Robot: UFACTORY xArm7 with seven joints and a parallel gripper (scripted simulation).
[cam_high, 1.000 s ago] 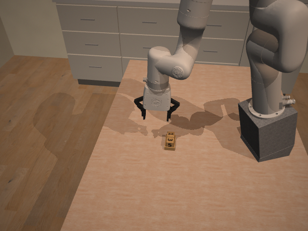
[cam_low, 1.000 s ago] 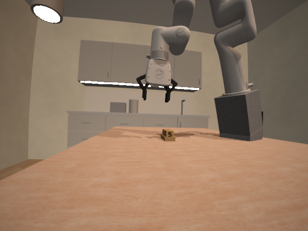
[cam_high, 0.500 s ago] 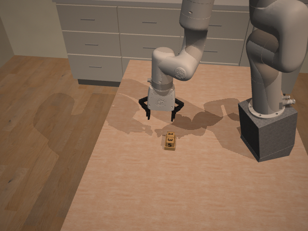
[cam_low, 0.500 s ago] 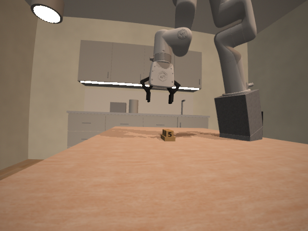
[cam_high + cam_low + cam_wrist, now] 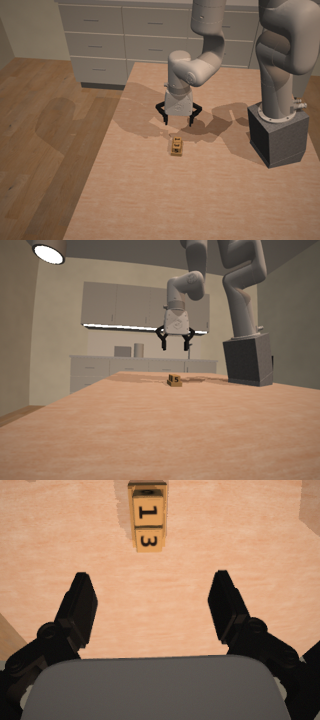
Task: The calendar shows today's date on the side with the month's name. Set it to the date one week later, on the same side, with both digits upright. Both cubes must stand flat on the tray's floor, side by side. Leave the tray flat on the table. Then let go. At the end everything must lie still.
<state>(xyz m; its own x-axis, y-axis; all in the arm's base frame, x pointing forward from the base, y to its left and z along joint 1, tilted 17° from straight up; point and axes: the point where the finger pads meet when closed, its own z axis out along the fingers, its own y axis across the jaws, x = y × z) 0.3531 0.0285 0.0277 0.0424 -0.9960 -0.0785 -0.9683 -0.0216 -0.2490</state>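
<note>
Now: the wooden cube 2 cm to the right of my hand and 13 cm below it.
</note>
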